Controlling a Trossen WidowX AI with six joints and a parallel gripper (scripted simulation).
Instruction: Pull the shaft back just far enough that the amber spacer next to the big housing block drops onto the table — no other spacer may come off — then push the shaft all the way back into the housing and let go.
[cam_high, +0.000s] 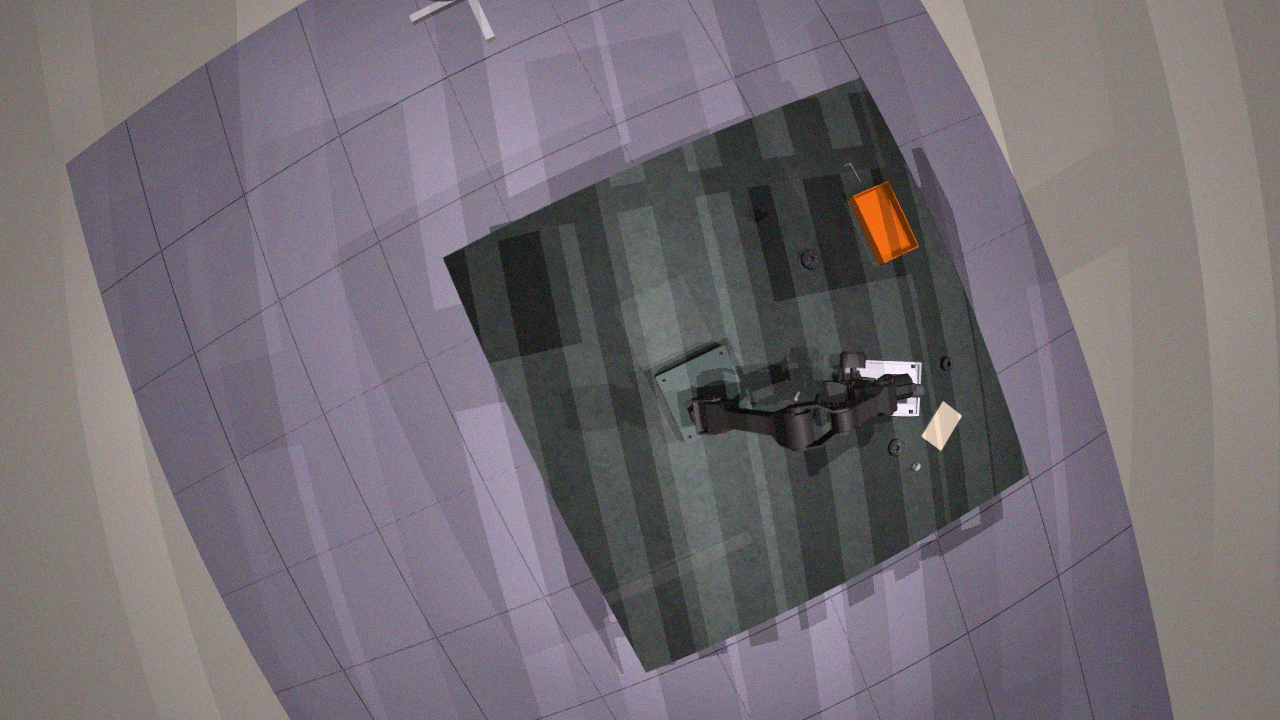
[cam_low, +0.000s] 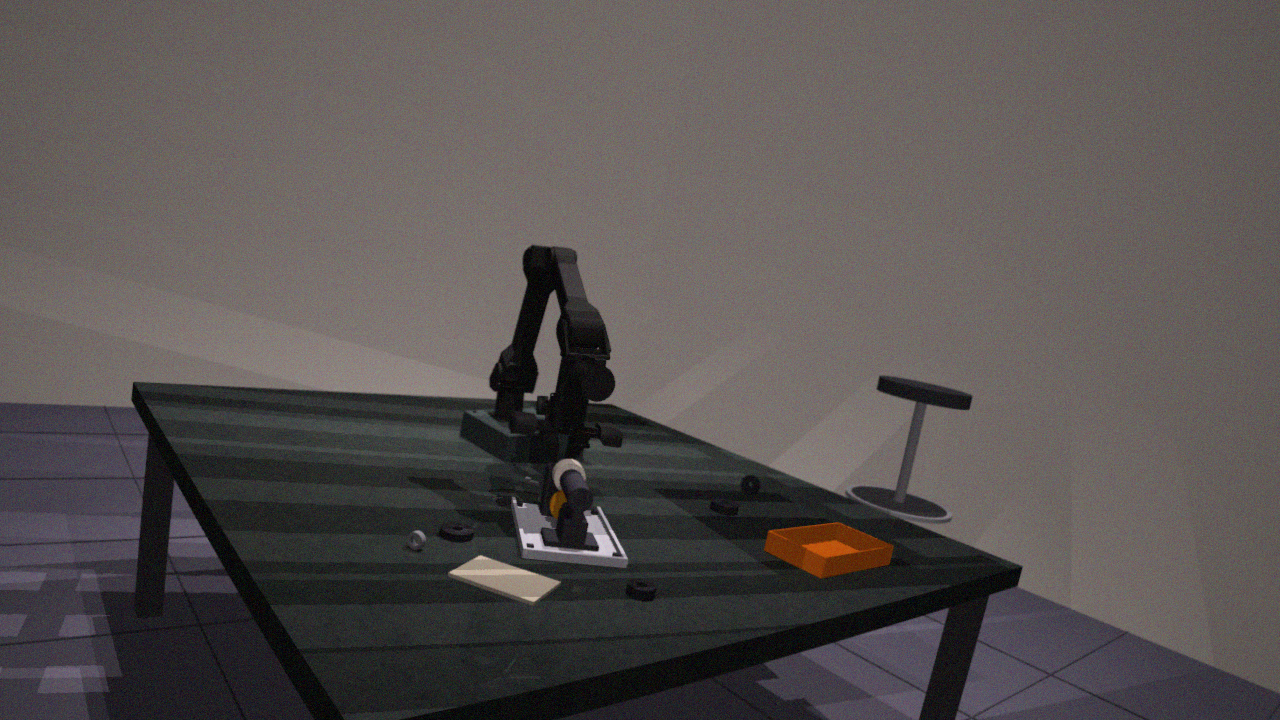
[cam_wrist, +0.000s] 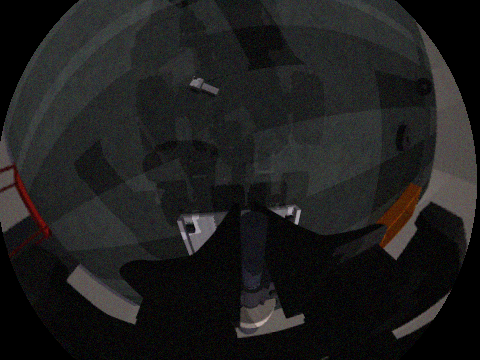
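My gripper tip is now 90 mm short of the cream spacer, 30 mm to the left of it and 30 mm below it. The rest, counted from my gripper tip: orange tray (370 mm to the left, 300 mm ahead, 40 mm below); cream card (280 mm ahead, 230 mm to the right, 40 mm below); amber spacer (110 mm ahead, 40 mm to the right, 10 mm below).
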